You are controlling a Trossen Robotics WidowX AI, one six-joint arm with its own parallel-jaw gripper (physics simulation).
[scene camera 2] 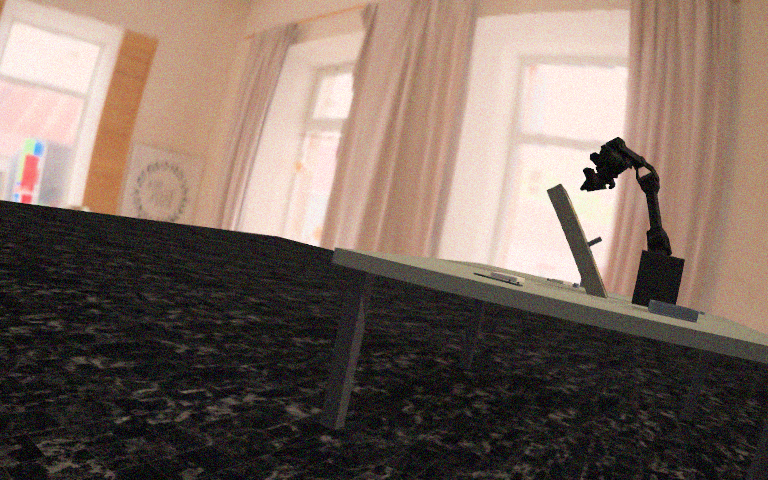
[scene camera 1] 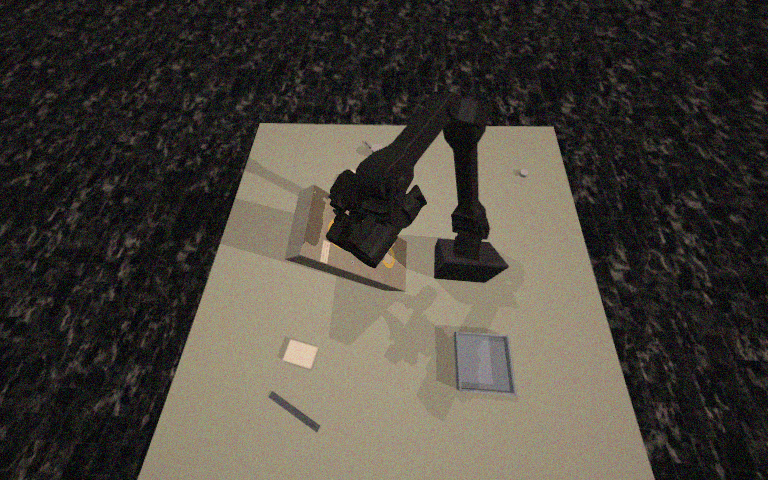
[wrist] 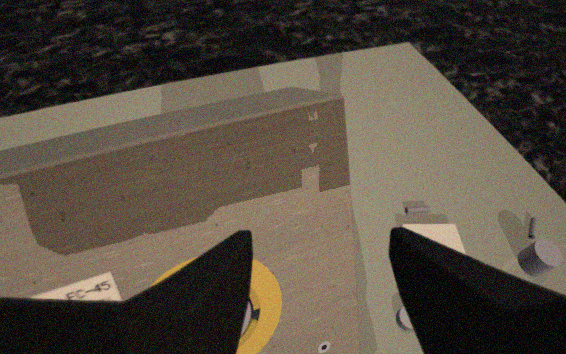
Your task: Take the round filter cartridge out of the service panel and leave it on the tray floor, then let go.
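The brown service panel (scene camera 1: 308, 253) (scene camera 2: 577, 243) (wrist: 175, 175) stands tilted on the table. A yellow ring (wrist: 272, 295) around a grey round part (wrist: 246, 314) shows on its face in the wrist view, partly behind the left finger; I cannot tell whether that part is the filter cartridge. Another bit of yellow (scene camera 1: 388, 259) shows beside the gripper in scene camera 1. My gripper (scene camera 1: 367, 243) (scene camera 2: 587, 183) (wrist: 320, 242) is partly open and empty, above the panel and apart from it. The blue-grey tray (scene camera 1: 457, 362) (scene camera 2: 673, 310) lies in front of the arm's base.
A cream block (scene camera 1: 300, 353) and a dark bar (scene camera 1: 294, 411) lie at the front left. A white label (wrist: 95, 289) and a screw (wrist: 324, 346) are on the panel. Beyond its side are another pale block (wrist: 435, 235) and a grey cylinder (wrist: 540, 257). The arm's base (scene camera 1: 470, 268) stands right of the panel.
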